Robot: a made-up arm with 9 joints. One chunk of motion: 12 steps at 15 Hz.
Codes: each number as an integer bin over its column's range. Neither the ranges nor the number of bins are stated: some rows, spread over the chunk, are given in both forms.
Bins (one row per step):
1: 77 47 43 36 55 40 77 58 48
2: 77 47 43 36 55 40 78 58 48
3: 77 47 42 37 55 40 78 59 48
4: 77 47 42 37 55 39 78 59 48
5: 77 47 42 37 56 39 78 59 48
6: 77 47 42 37 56 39 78 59 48
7: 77 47 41 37 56 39 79 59 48
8: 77 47 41 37 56 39 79 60 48
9: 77 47 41 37 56 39 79 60 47
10: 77 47 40 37 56 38 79 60 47
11: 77 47 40 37 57 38 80 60 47
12: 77 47 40 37 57 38 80 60 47
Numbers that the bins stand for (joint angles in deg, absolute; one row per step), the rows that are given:
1: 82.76 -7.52 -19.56 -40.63 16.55 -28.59 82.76 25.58 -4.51
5: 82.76 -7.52 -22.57 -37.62 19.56 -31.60 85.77 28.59 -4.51
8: 82.76 -7.52 -25.58 -37.62 19.56 -31.60 88.78 31.60 -4.51
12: 82.76 -7.52 -28.59 -37.62 22.57 -34.61 91.79 31.60 -7.52
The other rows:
2: 82.76 -7.52 -19.56 -40.63 16.55 -28.59 85.77 25.58 -4.51
3: 82.76 -7.52 -22.57 -37.62 16.55 -28.59 85.77 28.59 -4.51
4: 82.76 -7.52 -22.57 -37.62 16.55 -31.60 85.77 28.59 -4.51
6: 82.76 -7.52 -22.57 -37.62 19.56 -31.60 85.77 28.59 -4.51
7: 82.76 -7.52 -25.58 -37.62 19.56 -31.60 88.78 28.59 -4.51
9: 82.76 -7.52 -25.58 -37.62 19.56 -31.60 88.78 31.60 -7.52
10: 82.76 -7.52 -28.59 -37.62 19.56 -34.61 88.78 31.60 -7.52
11: 82.76 -7.52 -28.59 -37.62 22.57 -34.61 91.79 31.60 -7.52

